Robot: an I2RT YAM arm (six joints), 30 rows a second.
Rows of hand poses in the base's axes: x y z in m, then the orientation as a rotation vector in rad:
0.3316, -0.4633, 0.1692, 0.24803, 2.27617, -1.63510
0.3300, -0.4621, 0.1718, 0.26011, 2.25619, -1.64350
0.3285, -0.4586, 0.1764, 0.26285, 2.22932, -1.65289
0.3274, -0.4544, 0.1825, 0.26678, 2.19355, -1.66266
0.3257, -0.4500, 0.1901, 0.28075, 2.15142, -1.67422
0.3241, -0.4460, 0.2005, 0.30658, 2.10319, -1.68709
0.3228, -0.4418, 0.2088, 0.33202, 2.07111, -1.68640
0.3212, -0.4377, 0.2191, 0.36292, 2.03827, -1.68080
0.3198, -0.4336, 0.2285, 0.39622, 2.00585, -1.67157
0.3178, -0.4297, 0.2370, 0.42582, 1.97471, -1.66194
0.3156, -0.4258, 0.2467, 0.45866, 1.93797, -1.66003
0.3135, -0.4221, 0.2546, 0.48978, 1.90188, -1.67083
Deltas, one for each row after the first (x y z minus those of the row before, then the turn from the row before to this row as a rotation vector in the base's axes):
-0.0016, 0.0012, 0.0026, -0.01217, -0.01390, -0.00376
-0.0015, 0.0035, 0.0046, -0.01719, -0.01488, 0.00376
-0.0011, 0.0042, 0.0061, -0.02165, -0.02105, 0.00578
-0.0017, 0.0044, 0.0076, -0.02445, -0.02783, 0.00076
-0.0016, 0.0040, 0.0104, -0.02658, -0.03522, -0.00557
-0.0013, 0.0042, 0.0083, -0.01195, -0.03075, -0.00474
-0.0016, 0.0041, 0.0103, -0.00908, -0.03551, -0.00591
-0.0014, 0.0041, 0.0094, -0.00670, -0.03776, -0.00627
-0.0020, 0.0039, 0.0085, -0.00653, -0.03568, -0.00470
-0.0022, 0.0039, 0.0097, -0.01242, -0.03643, -0.00978
-0.0021, 0.0037, 0.0079, -0.01807, -0.02864, -0.01622

